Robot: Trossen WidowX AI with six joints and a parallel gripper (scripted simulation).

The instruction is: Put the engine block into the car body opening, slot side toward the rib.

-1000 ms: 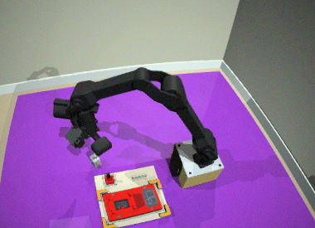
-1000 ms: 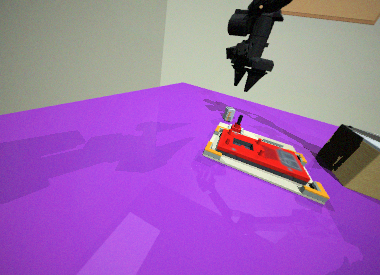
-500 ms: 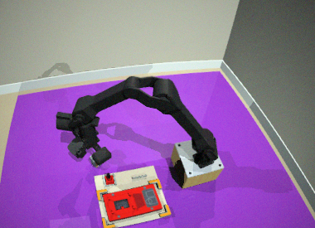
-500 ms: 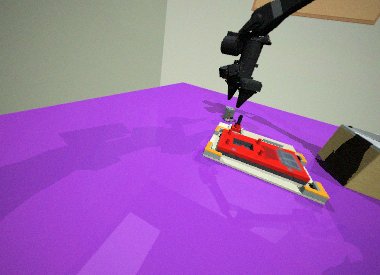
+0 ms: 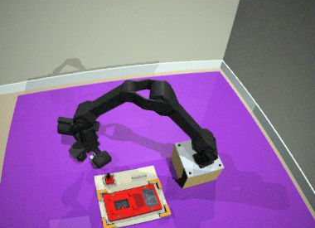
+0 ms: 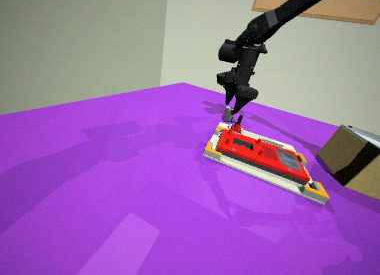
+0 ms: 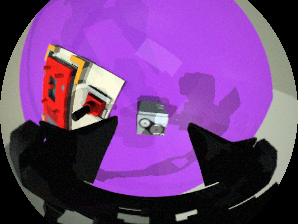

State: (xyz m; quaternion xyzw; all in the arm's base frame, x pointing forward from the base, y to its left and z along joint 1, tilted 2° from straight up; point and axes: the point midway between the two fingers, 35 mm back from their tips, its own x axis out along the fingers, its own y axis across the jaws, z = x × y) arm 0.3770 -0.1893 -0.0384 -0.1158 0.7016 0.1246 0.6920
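The dark grey engine block is 20 mm below my gripper tip. Round my gripper tip: red-and-black post 100 mm to the left, 30 mm behind, 10 mm below.
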